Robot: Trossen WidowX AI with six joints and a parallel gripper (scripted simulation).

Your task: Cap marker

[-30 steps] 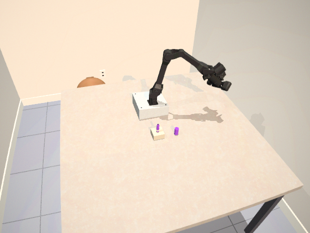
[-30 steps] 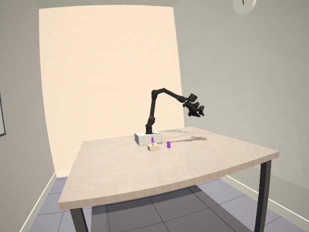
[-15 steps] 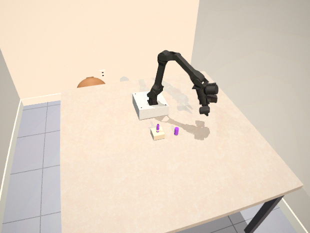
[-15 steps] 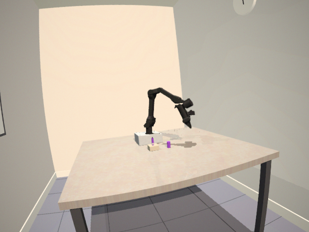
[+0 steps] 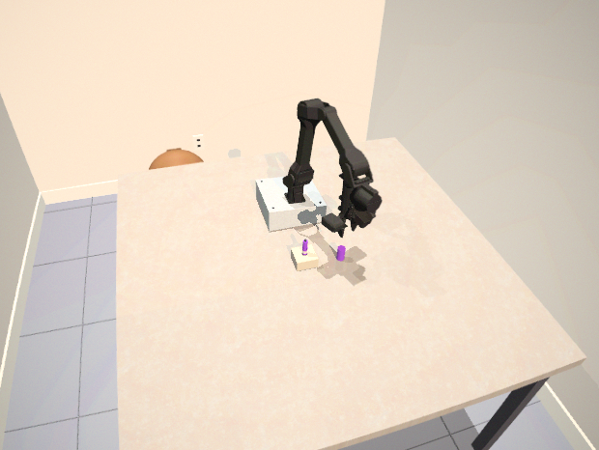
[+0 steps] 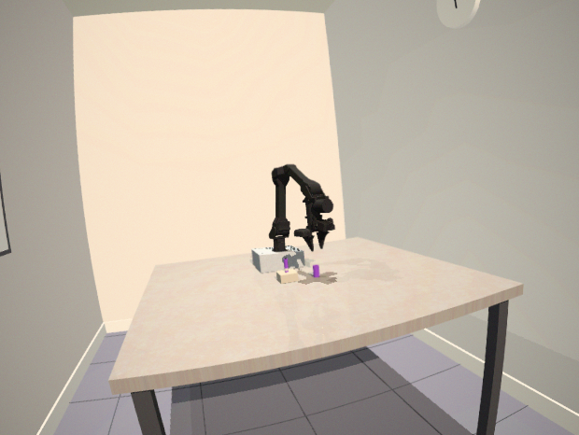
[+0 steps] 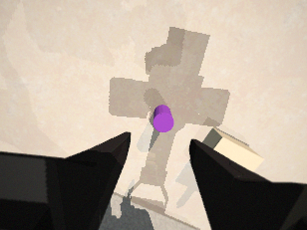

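Right now the purple cap is 10 mm behind my gripper tip, 10 mm to the right of it and 90 mm below it. From my gripper tip the other things lie so: holder block: 20 mm behind, 130 mm to the right, 100 mm below.
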